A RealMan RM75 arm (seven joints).
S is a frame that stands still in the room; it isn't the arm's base.
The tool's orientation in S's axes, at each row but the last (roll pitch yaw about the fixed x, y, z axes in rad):
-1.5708 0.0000 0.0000
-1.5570 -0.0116 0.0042
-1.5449 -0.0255 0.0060
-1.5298 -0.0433 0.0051
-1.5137 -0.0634 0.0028
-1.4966 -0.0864 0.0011
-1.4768 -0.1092 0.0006
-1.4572 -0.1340 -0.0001
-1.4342 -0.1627 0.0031
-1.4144 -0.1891 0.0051
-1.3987 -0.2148 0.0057
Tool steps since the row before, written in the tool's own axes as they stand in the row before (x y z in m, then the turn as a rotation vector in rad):
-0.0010 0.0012 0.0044 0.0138 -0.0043 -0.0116
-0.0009 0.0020 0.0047 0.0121 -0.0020 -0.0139
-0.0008 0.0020 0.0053 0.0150 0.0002 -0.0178
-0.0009 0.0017 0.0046 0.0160 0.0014 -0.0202
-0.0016 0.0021 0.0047 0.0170 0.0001 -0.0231
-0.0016 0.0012 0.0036 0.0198 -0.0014 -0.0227
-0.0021 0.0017 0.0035 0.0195 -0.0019 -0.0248
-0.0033 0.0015 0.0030 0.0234 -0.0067 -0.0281
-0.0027 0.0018 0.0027 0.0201 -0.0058 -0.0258
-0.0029 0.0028 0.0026 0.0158 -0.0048 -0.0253
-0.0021 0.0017 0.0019 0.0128 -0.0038 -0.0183
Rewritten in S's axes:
-0.0010 0.0044 -0.0012 0.0138 -0.0116 0.0043
-0.0009 0.0047 -0.0019 0.0121 -0.0139 0.0019
-0.0008 0.0053 -0.0019 0.0151 -0.0177 -0.0003
-0.0009 0.0047 -0.0015 0.0162 -0.0200 -0.0015
-0.0015 0.0048 -0.0019 0.0171 -0.0230 -0.0003
-0.0015 0.0037 -0.0011 0.0198 -0.0227 0.0014
-0.0019 0.0036 -0.0016 0.0194 -0.0249 0.0017
-0.0031 0.0032 -0.0016 0.0227 -0.0287 0.0066
-0.0024 0.0029 -0.0018 0.0196 -0.0263 0.0055
-0.0024 0.0030 -0.0029 0.0155 -0.0257 0.0038
-0.0018 0.0022 -0.0018 0.0125 -0.0186 0.0033

